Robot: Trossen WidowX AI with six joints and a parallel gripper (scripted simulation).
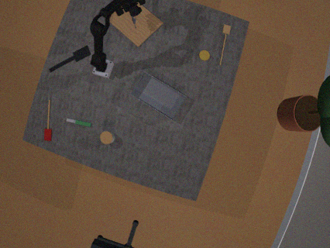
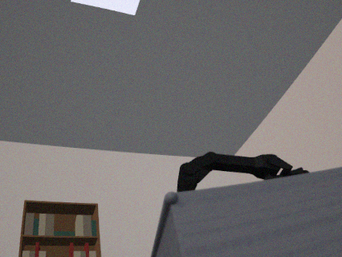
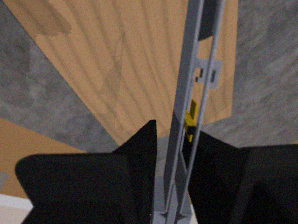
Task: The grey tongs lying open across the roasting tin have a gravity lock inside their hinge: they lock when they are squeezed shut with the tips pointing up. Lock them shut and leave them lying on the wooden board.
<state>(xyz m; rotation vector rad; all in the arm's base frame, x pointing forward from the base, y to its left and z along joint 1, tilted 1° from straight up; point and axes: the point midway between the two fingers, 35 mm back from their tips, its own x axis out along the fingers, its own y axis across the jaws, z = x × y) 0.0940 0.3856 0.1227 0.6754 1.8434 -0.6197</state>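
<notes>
Now: the wooden board 10 mm ahead of my gripper tip, 10 mm to the right of it and 130 mm below it. Also, from my gripper tip: black spatula (330 mm behind, 370 mm to the right, 130 mm below); red spatula (380 mm behind, 850 mm to the right, 130 mm below); roasting tin (320 mm ahead, 490 mm to the right, 110 mm below).
</notes>
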